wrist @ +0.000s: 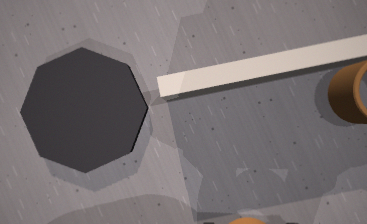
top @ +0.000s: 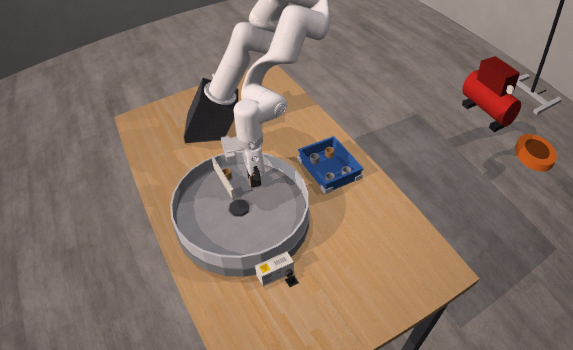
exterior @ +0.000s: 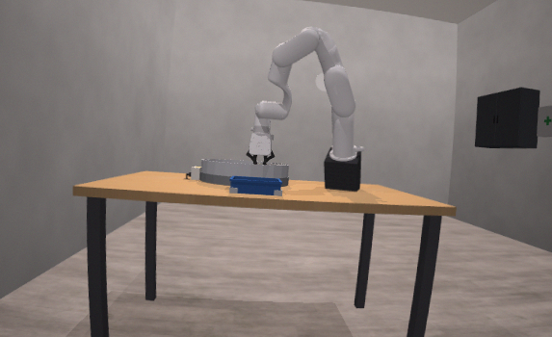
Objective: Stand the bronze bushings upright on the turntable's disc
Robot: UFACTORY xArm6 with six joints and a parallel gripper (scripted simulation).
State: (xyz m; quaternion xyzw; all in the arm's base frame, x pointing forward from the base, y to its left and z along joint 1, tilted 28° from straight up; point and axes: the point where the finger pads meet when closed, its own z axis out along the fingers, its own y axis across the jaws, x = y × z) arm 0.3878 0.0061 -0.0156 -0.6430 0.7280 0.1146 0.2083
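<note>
Now: hand 10 mm past the blue crate, 270 mm to the right of it and 60 mm above it. The rest, counted from my hand: grey turntable disc 80 mm ahead, 80 mm to the right, 30 mm below.
</note>
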